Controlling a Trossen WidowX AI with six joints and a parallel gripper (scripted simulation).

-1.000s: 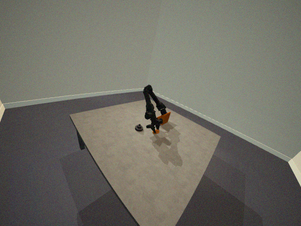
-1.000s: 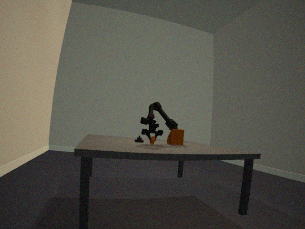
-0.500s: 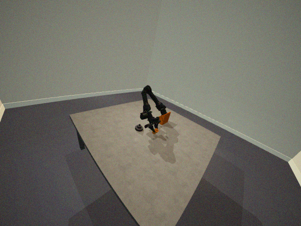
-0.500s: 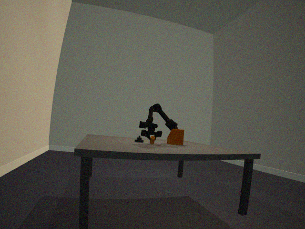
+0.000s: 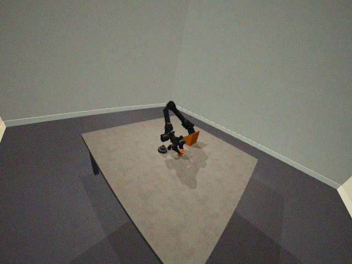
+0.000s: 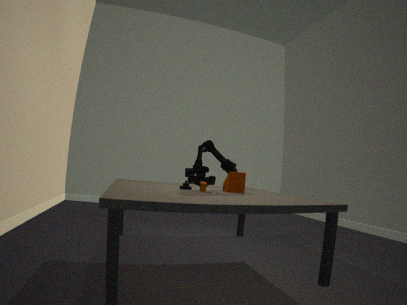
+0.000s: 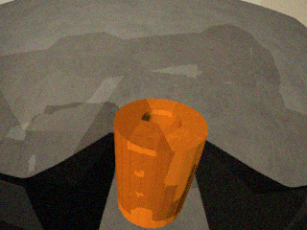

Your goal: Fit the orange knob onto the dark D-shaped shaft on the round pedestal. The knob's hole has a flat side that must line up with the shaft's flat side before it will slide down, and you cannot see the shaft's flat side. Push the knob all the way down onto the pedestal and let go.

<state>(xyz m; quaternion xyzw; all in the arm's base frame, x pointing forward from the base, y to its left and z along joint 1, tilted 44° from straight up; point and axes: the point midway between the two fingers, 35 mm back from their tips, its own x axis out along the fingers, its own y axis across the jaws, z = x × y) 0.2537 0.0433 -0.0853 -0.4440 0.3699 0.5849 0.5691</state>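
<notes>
Right now my gripper tip is 1 cm to the left of the orange knob and 1 cm above it. The rest, counted from my gripper tip: pedestal: 10 cm ahead, 15 cm to the right, 1 cm below.
</notes>
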